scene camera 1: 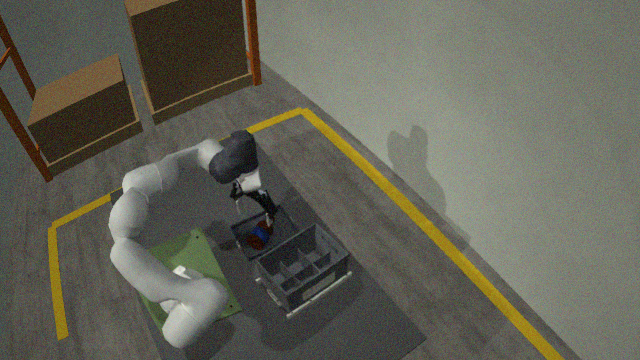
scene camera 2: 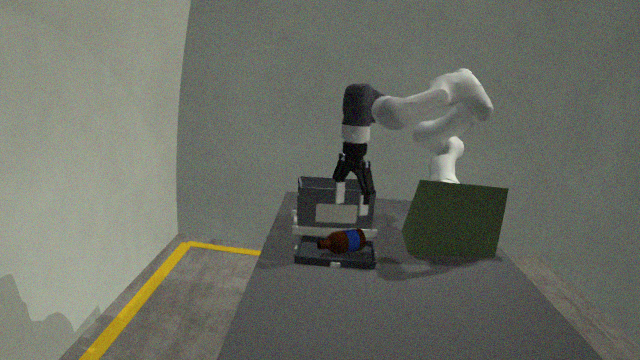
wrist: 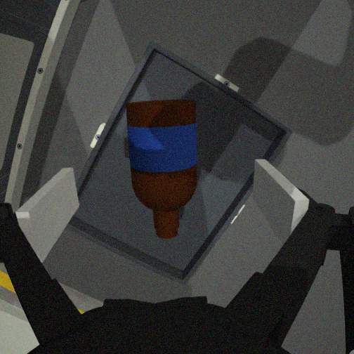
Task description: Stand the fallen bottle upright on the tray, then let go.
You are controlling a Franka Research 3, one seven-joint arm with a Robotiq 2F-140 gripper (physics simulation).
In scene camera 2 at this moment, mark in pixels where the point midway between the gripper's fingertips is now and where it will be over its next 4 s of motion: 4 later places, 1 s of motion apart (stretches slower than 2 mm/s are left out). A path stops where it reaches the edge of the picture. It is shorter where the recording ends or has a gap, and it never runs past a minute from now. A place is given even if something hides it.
My gripper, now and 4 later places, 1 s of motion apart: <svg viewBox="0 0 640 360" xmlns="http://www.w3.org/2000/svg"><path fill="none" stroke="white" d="M350 208L328 236L326 248L325 248L329 238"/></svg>
